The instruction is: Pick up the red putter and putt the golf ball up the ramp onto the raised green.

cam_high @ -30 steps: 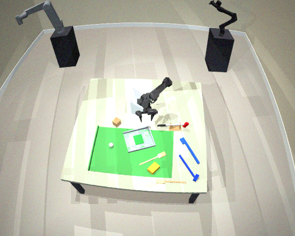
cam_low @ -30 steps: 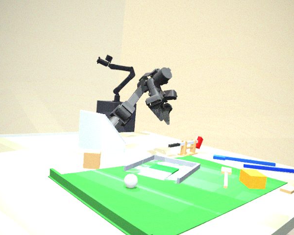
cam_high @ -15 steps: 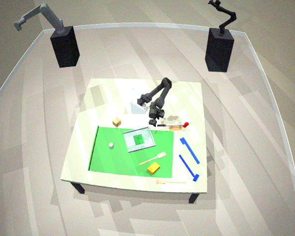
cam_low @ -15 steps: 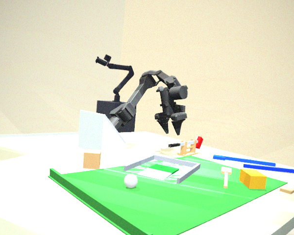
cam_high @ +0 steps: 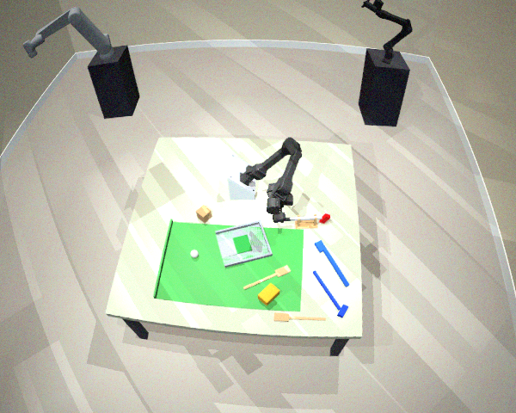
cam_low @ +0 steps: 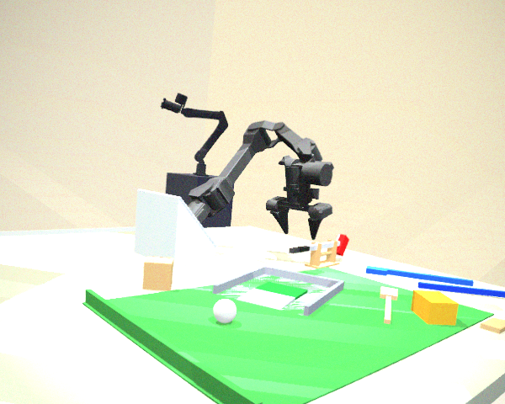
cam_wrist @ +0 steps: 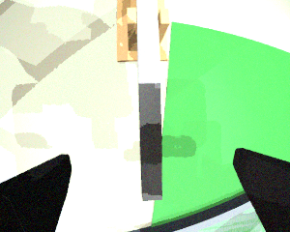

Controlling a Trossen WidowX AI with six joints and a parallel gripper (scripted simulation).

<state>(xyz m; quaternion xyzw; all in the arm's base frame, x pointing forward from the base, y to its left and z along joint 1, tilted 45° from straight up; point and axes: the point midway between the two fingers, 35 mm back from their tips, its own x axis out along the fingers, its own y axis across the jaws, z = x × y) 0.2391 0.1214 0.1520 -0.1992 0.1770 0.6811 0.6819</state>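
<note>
The red putter is 1 cm behind my gripper tip, 12 cm to the left of it and 4 cm below it. Round my gripper tip: small wooden stand (13 cm to the left, 6 cm below); then tan cube (6 cm behind, 42 cm to the right, 7 cm below); then green mat (24 cm ahead, 27 cm to the right, 9 cm below).
</note>
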